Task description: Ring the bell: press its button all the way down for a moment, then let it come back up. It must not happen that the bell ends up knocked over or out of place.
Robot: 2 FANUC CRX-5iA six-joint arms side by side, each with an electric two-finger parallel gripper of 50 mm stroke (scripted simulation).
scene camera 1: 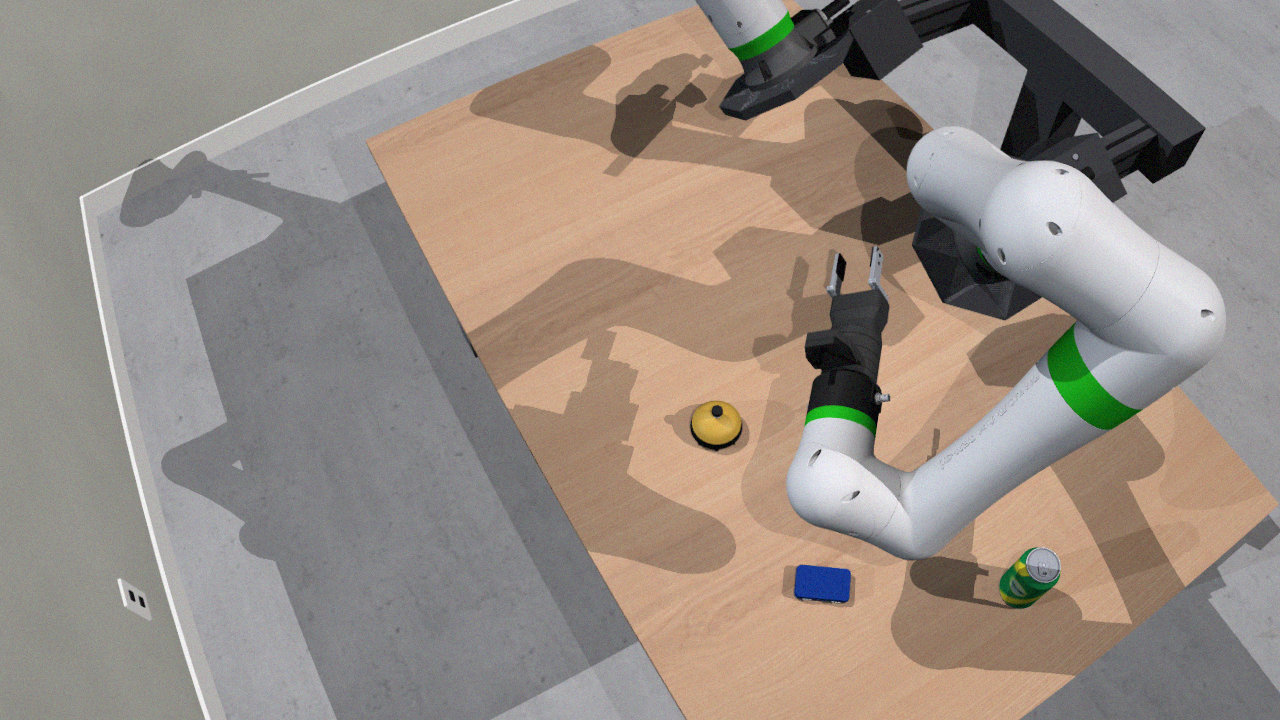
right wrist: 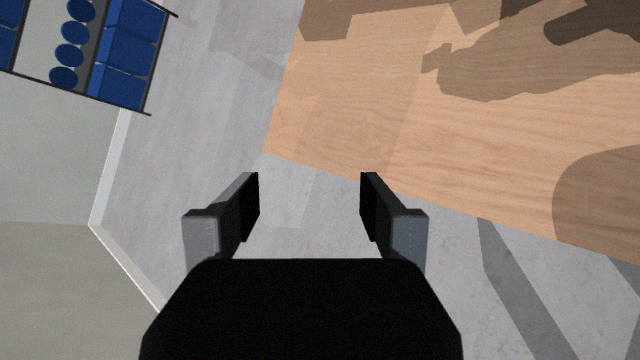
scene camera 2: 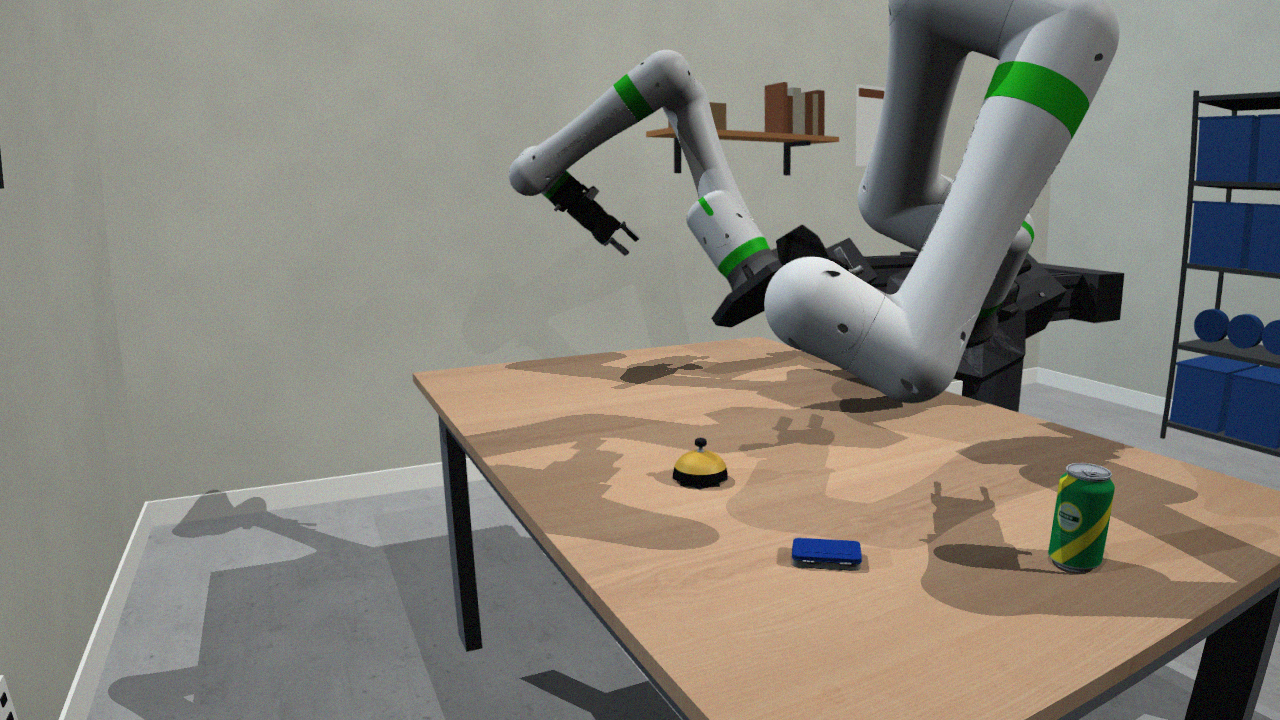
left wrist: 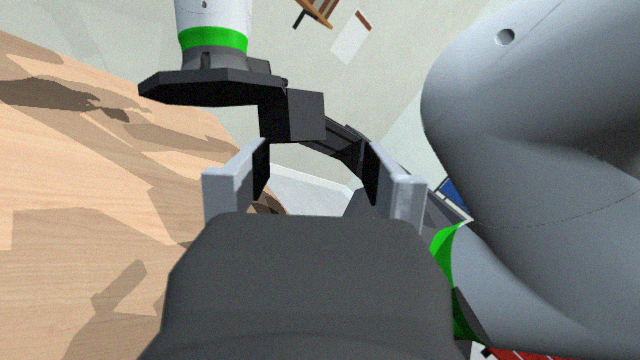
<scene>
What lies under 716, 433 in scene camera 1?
A bell.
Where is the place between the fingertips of the left gripper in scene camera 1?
859, 254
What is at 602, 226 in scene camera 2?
The right gripper.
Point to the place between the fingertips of the left gripper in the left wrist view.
316, 159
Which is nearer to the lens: the blue box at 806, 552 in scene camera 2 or the bell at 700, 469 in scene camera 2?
The blue box.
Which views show the blue box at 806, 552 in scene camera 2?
Scene camera 1 and scene camera 2 only.
</scene>
